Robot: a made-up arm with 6 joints.
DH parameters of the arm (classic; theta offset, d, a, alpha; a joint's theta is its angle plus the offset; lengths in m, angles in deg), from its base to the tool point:
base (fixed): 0 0.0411 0 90
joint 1: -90 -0.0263 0.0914 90
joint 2: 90 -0.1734 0.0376 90
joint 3: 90 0.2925 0.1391 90
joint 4: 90 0.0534 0.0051 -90
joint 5: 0 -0.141 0.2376 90
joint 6: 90 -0.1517 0.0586 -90
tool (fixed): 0 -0.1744 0 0
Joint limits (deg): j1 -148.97..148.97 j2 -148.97..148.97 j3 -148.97..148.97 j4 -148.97..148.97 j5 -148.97..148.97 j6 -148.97..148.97
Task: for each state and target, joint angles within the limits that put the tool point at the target. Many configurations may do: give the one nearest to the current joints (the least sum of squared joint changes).
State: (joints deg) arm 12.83 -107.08 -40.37 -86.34 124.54 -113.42
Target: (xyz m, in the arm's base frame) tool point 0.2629 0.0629 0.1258
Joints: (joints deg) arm 11.05 -95.71 -42.84 -106.28 122.57 -115.34
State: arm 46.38 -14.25 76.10 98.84 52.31 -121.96
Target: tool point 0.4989 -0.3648 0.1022
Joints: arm 55.59 22.47 94.46 134.40 22.65 -110.97
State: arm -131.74 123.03 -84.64 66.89 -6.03 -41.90
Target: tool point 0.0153 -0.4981 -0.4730
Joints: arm -141.33 134.85 -79.50 53.70 -30.13 -44.87
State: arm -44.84 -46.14 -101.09 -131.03 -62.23 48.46
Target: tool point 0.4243 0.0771 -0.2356
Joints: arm -3.15 -59.83 -141.62 -148.97 -62.27 104.27
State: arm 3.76 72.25 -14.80 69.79 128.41 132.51
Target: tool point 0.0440 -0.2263 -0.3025
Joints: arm 31.01 42.94 10.75 81.99 113.87 138.06
